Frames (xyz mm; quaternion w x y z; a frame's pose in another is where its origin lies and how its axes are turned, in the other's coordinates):
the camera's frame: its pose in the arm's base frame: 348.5 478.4 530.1 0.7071 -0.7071 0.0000 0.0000
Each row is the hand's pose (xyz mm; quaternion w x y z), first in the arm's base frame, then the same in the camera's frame.
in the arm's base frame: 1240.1 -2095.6 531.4 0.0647 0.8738 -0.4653 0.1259
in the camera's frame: 891.6 -1.3 -2574.0 0.5721 -0.6636 0.4180 0.2400
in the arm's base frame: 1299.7 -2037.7 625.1 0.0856 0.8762 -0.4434 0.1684
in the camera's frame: 951.2 -95.0 -2516.1 0.5590 -0.6801 0.4326 0.1945
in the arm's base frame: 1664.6 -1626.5 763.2 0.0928 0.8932 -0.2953 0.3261
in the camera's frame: 1316.1 -233.1 -2104.9 0.5660 -0.6972 0.4394 -0.0218
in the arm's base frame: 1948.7 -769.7 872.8 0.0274 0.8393 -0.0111 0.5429
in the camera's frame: 1600.2 -342.7 -1248.1 0.5741 -0.6128 0.3917 -0.3760
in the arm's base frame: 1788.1 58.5 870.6 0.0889 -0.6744 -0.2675 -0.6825
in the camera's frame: 1439.6 -340.5 -419.9 0.5397 -0.4140 0.2934 -0.6717
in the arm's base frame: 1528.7 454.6 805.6 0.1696 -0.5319 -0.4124 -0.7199
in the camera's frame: 1180.2 -275.5 -23.8 0.4960 -0.2562 0.2174 -0.8007
